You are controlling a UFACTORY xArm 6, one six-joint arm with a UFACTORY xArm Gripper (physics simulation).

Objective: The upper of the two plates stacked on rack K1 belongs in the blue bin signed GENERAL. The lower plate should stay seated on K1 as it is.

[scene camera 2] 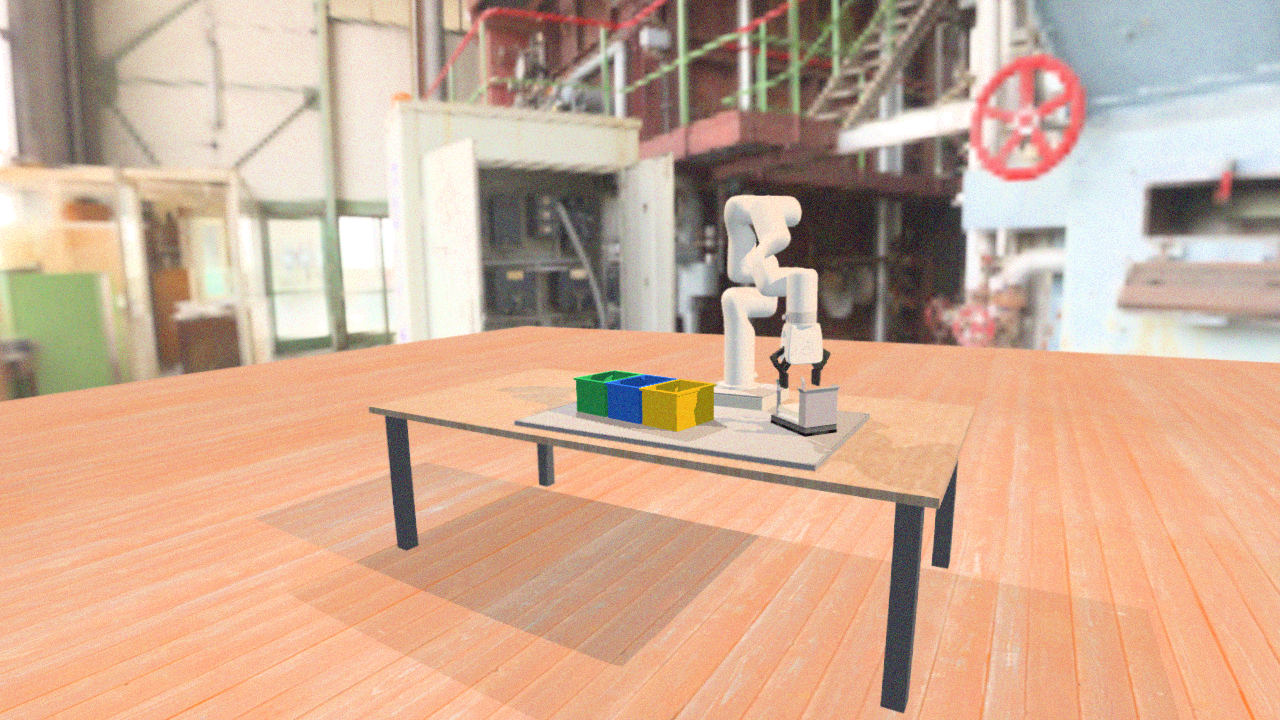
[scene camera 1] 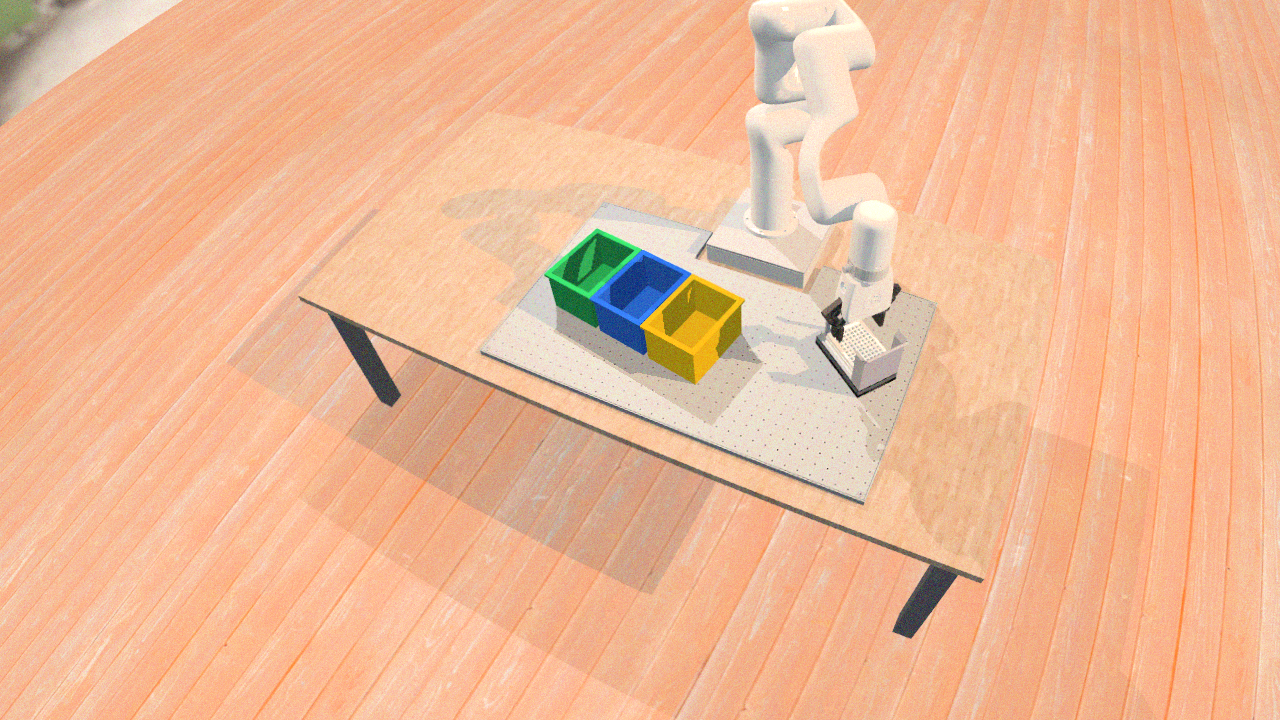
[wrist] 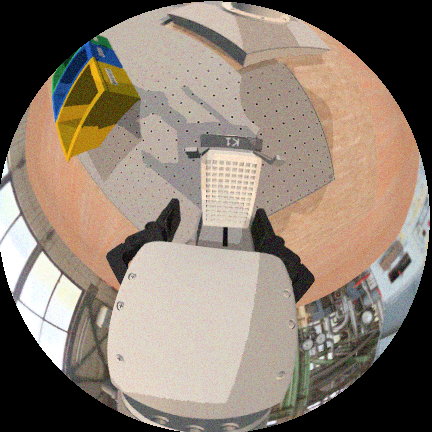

Path:
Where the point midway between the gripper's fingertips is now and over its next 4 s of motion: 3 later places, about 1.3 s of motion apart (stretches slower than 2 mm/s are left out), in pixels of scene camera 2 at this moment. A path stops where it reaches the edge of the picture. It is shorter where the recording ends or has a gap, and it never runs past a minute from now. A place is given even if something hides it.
My gripper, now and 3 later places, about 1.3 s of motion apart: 799,386; 804,403; 804,408; 784,408

